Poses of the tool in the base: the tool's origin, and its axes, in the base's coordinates. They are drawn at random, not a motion.
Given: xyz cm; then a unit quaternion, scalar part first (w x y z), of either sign.
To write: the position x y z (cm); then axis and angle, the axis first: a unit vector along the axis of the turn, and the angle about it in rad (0 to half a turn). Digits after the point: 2 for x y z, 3 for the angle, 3 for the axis.
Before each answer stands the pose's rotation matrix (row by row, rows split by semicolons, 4 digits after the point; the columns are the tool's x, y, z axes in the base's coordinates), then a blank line. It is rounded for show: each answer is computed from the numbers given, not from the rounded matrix.
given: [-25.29, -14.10, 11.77, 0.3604, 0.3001, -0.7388, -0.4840]
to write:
-0.5601 -0.0946 -0.8230; -0.7923 0.3514 0.4988; 0.2420 0.9314 -0.2717

[-25.29, -14.10, 11.77, 0.322, -0.792, -0.519, 2.404]
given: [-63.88, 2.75, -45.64, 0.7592, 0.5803, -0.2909, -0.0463]
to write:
0.8264 -0.2673 -0.4955; -0.4080 0.3221 -0.8543; 0.3880 0.9082 0.1572

[-63.88, 2.75, -45.64, 0.892, -0.447, -0.071, 1.417]
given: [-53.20, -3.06, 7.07, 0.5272, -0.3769, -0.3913, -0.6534]
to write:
-0.1600 0.9839 0.0799; -0.3940 -0.1379 0.9087; 0.9051 0.1139 0.4097

[-53.20, -3.06, 7.07, -0.444, -0.460, -0.769, 2.031]
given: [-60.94, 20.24, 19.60, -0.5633, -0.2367, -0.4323, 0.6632]
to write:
-0.2534 0.9518 0.1731; -0.5425 0.0083 -0.8400; -0.8009 -0.3067 0.5142

[-60.94, 20.24, 19.60, 0.286, 0.523, -0.803, 1.945]
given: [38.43, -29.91, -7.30, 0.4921, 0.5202, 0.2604, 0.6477]
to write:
0.0254 -0.3665 0.9301; 0.9083 -0.3801 -0.1746; 0.4175 0.8492 0.3232

[38.43, -29.91, -7.30, 0.598, 0.299, 0.744, 2.113]
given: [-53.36, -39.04, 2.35, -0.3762, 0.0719, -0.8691, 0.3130]
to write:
-0.7066 0.1105 0.6989; -0.3605 0.7937 -0.4900; -0.6089 -0.5982 -0.5210

[-53.36, -39.04, 2.35, -0.078, 0.938, -0.338, 2.370]
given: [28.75, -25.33, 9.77, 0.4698, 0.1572, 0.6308, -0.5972]
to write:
-0.5091 0.7595 0.4049; -0.3628 0.2373 -0.9012; -0.7805 -0.6057 0.1547

[28.75, -25.33, 9.77, 0.178, 0.715, -0.677, 2.163]
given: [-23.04, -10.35, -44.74, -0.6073, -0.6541, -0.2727, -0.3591]
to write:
0.5934 -0.0794 0.8010; 0.7929 -0.1136 -0.5986; 0.1386 0.9903 -0.0044

[-23.04, -10.35, -44.74, 0.823, 0.343, 0.452, 1.836]
